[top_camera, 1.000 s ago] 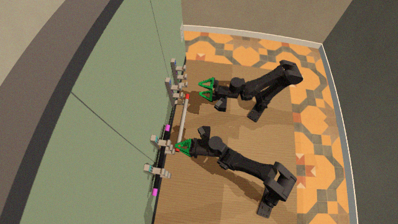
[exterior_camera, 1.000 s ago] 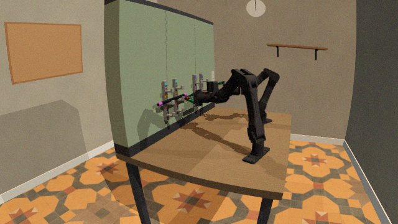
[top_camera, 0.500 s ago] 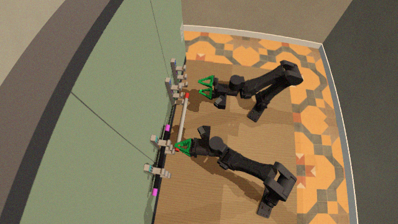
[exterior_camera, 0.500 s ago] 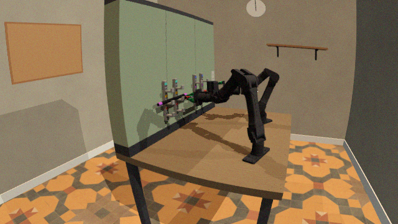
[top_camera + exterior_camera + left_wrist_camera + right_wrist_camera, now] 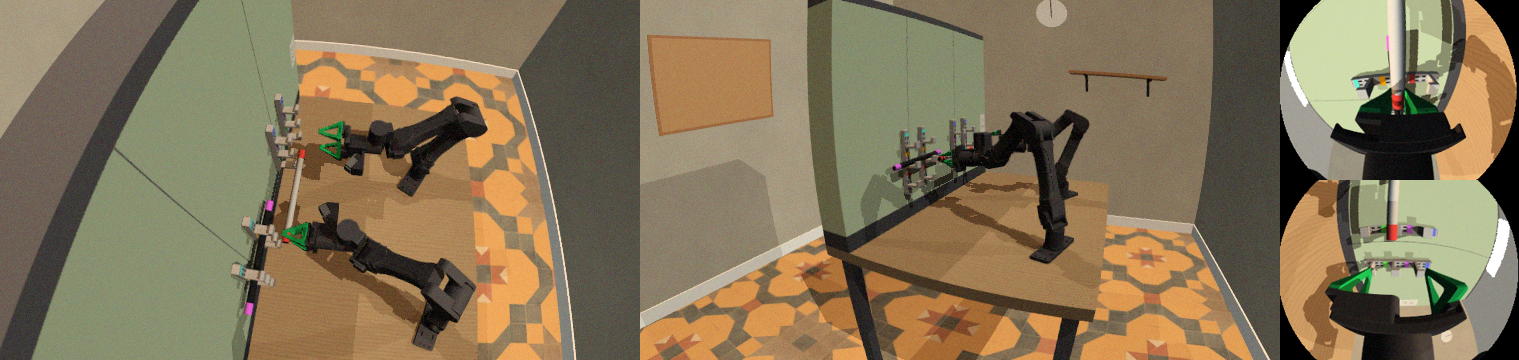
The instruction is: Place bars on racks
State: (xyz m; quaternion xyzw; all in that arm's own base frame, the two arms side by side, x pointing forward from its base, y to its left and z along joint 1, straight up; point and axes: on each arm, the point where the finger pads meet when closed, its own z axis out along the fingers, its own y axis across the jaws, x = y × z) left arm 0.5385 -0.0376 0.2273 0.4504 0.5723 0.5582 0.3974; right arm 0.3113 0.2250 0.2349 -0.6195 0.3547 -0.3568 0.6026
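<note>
My left hand is 7 cm short of the bar, 6 cm to the right of it and 1 cm below it. The rest, counted from my left hand: green wall panel 20 cm above, 14 cm ahead, 13 cm to the right.
</note>
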